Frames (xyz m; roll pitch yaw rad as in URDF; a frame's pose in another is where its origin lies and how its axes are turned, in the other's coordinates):
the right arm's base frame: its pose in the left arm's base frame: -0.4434 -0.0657 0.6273 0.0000 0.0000 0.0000
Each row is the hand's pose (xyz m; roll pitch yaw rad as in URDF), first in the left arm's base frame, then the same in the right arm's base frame.
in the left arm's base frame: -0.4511 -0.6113 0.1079 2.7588 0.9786 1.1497
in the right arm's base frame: -0.0077 -0.5456 -0.5194 2.7588 0.9786 1.1497
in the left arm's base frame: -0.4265 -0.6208 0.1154 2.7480 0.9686 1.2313
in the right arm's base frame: 0.0169 -0.5551 -0.5119 2.7480 0.9686 1.2313
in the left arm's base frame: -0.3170 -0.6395 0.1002 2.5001 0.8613 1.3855
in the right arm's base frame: 0.1264 -0.5738 -0.5271 2.5001 0.8613 1.3855
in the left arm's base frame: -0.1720 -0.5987 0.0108 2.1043 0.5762 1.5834
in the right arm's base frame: 0.2714 -0.5330 -0.6165 2.1043 0.5762 1.5834
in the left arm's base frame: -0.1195 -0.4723 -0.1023 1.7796 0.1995 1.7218
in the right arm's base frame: 0.3239 -0.4066 -0.7296 1.7796 0.1995 1.7218
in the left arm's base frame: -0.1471 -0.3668 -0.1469 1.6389 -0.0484 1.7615
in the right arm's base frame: 0.2963 -0.3011 -0.7742 1.6389 -0.0484 1.7615
